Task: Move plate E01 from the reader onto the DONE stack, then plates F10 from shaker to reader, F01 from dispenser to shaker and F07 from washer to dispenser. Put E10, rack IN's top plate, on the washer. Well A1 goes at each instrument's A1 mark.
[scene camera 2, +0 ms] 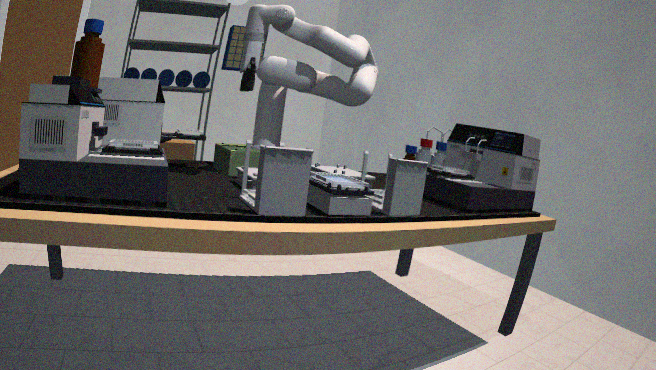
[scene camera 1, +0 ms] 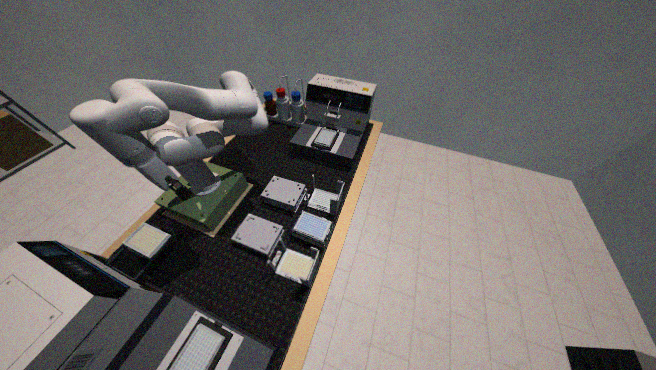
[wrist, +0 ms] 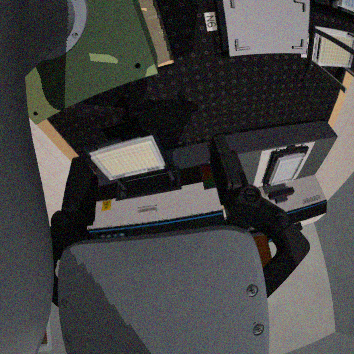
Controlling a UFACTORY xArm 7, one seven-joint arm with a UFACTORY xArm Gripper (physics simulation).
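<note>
My gripper is open and empty. It hangs high over the bench's left rear, near the arm's green base. In the wrist view a yellowish plate lies on the reader's pulled-out tray, between and below my fingers. A blue plate sits on the shaker. A white plate lies on the dispenser. The washer holds a plate. The IN rack holds a white plate. The DONE rack holds a yellowish plate.
Two bare grey platforms stand mid-bench. Three capped bottles stand beside the washer. A brown bottle stands on the left instruments. A metal shelf unit stands behind the bench. The bench's wooden edge borders the floor.
</note>
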